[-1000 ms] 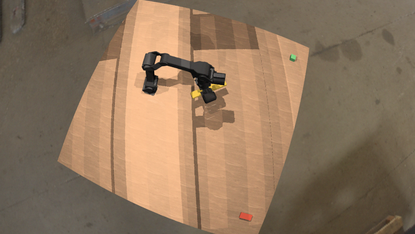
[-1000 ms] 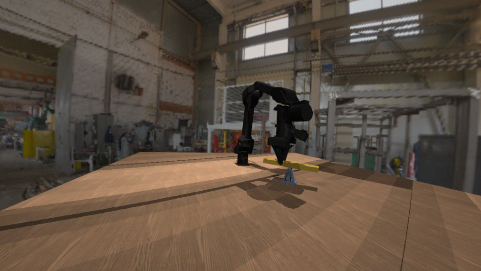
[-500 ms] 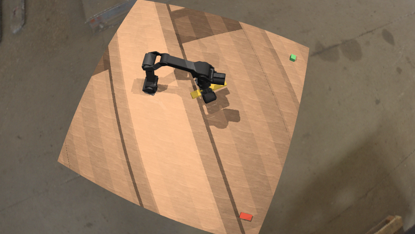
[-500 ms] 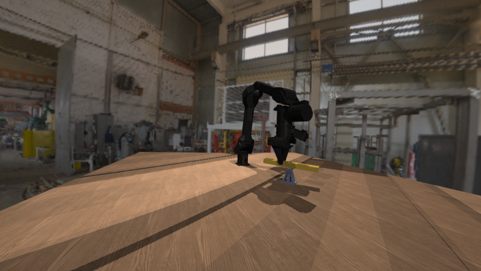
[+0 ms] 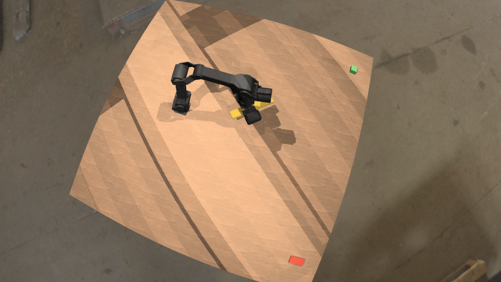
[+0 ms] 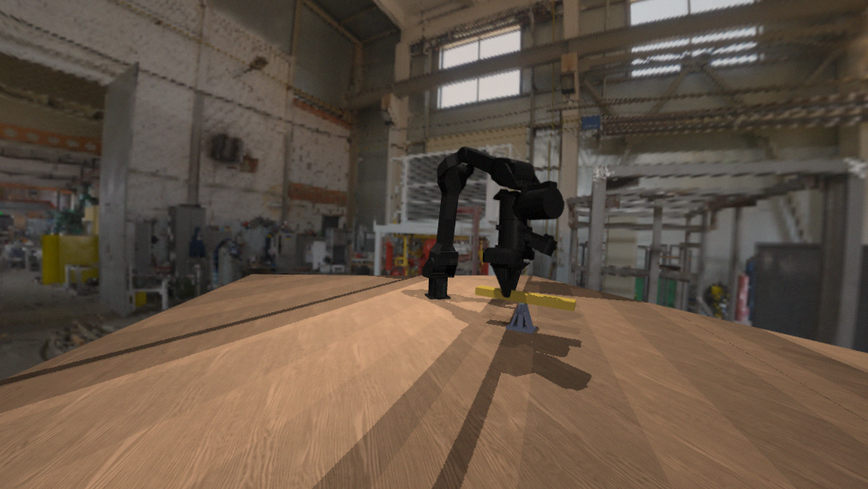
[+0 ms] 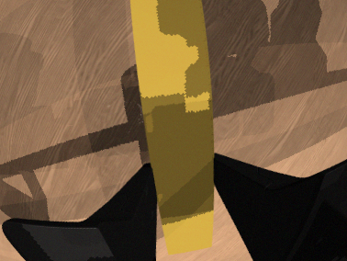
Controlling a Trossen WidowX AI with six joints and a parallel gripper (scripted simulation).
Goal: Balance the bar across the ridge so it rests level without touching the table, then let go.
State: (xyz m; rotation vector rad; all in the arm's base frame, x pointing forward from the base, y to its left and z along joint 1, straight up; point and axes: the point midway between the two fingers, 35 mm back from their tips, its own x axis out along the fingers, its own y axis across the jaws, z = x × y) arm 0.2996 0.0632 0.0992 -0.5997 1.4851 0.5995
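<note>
Right now the yellow bar is 20 mm ahead of my gripper tip and 20 mm to the left of it. The rest, counted from my gripper tip: flat red block: 440 mm ahead, 560 mm to the right, 60 mm below; green cube: 440 mm ahead, 440 mm to the left, 50 mm below.
</note>
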